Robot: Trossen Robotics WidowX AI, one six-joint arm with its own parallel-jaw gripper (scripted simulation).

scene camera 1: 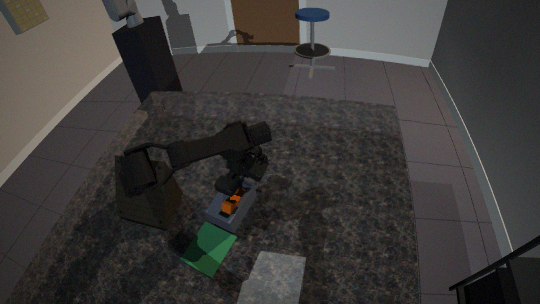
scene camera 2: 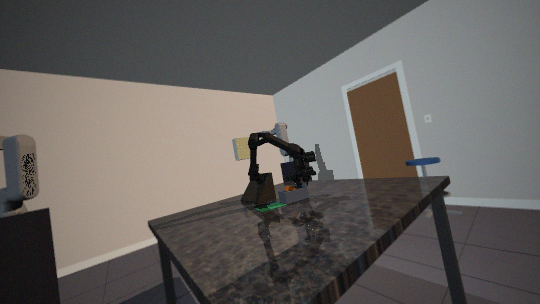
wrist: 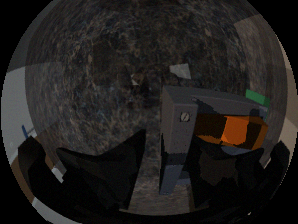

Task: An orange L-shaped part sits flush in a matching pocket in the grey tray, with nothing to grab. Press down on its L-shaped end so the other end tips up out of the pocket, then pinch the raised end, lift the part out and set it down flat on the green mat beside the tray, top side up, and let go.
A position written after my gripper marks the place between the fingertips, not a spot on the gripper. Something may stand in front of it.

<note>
In view: my gripper (scene camera 1: 243,184) and a green mat (scene camera 1: 209,247).
My gripper is seen too in the wrist view (wrist: 164,133).
</note>
